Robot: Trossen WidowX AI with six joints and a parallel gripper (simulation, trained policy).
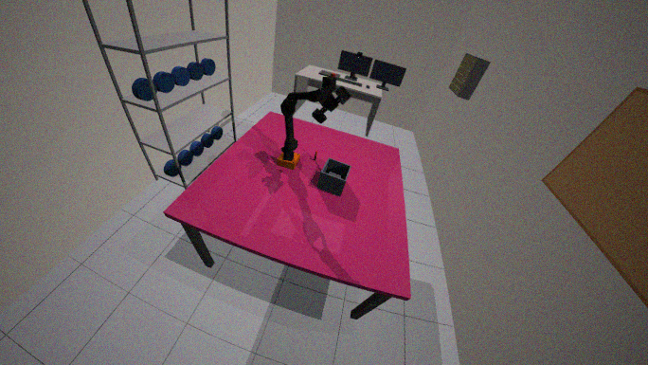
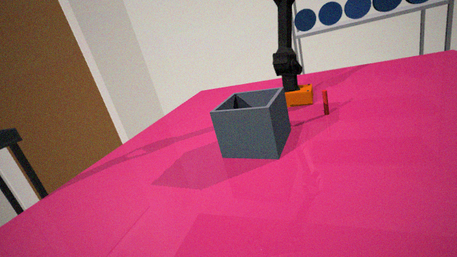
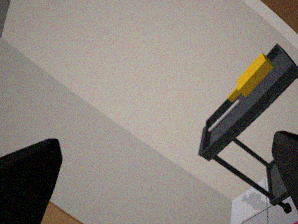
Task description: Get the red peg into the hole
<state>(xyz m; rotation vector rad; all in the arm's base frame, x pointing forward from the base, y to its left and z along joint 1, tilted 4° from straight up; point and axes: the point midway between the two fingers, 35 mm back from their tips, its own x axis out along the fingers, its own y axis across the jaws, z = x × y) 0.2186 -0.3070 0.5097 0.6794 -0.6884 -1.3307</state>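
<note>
The red peg lies 55 cm below my gripper tip, 40 cm to the left of it and 1 cm behind it.
</note>
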